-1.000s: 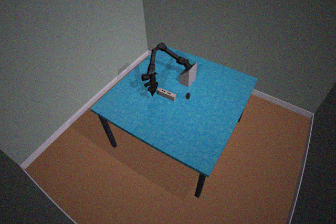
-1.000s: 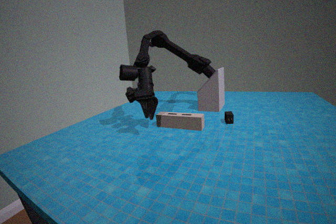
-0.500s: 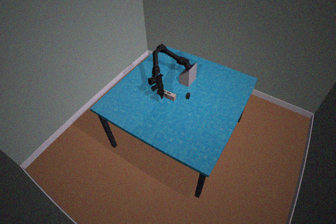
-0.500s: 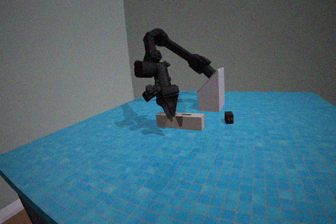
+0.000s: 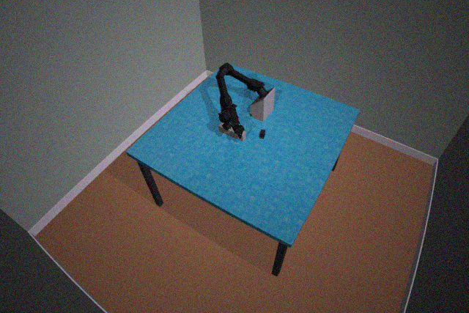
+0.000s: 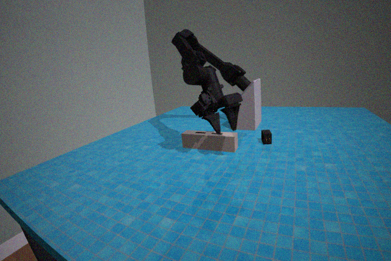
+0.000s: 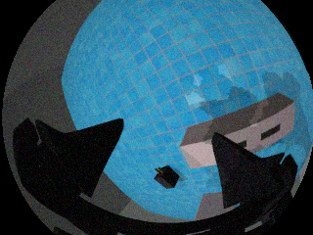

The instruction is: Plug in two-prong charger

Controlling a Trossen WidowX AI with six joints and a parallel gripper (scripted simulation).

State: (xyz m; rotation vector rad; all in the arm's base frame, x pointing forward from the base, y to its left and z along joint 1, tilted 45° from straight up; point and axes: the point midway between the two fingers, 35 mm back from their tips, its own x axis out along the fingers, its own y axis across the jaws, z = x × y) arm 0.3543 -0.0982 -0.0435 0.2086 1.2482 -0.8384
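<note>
The black two-prong charger is 13 cm behind my gripper tip, 12 cm to the left of it and 6 cm below it.
</note>
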